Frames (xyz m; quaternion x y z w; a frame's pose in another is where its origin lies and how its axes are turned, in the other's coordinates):
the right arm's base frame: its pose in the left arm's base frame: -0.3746 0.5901 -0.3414 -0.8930 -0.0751 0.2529 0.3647
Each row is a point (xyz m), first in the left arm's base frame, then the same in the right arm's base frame.
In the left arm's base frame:
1: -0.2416 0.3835 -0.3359
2: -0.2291 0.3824 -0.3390
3: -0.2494 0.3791 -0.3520
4: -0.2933 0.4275 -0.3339
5: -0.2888 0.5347 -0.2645
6: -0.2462 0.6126 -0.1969
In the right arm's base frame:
1: 0.0465 0.1388 -0.1974
2: 0.0581 0.1411 -0.2025
3: 0.0448 0.1535 -0.1864
4: 0.0152 0.1083 -0.1454
5: 0.0257 -0.0173 -0.1240
6: 0.0603 -0.1223 -0.1388

